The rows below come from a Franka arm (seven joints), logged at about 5 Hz.
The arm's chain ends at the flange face. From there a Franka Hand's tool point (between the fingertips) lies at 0.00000 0.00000 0.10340 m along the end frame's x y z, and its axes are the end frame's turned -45 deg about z.
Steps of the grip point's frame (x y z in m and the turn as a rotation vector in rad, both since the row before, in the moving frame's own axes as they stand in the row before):
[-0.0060, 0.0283, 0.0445, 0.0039, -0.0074, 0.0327]
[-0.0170, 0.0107, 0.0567, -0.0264, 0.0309, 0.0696]
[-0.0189, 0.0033, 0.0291, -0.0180, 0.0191, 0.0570]
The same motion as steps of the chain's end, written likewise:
[0.0166, 0.0240, 0.0445, -0.0025, -0.0080, 0.0327]
[-0.0087, 0.0198, 0.0568, 0.0032, 0.0405, 0.0696]
[-0.0137, 0.0157, 0.0291, 0.0008, 0.0262, 0.0570]

